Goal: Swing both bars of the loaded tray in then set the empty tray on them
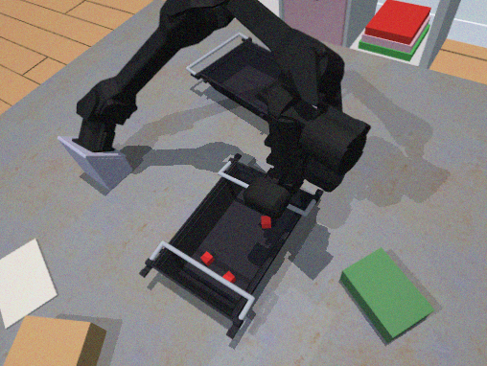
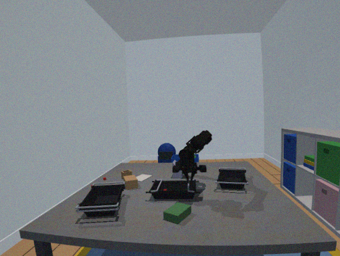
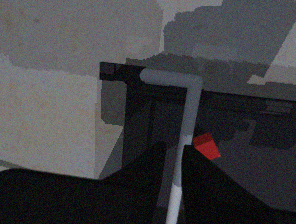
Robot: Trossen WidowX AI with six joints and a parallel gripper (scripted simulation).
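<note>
The black plastic tray lies 290 mm to the left of my gripper tip, 240 mm behind it and 50 mm below it. Also, from my gripper tip: green block 200 mm ahead, 70 mm below, 60 mm to the right; then white sheet 400 mm behind, 360 mm to the right, 90 mm below; then tan box 410 mm to the right, 220 mm behind, 60 mm below.
</note>
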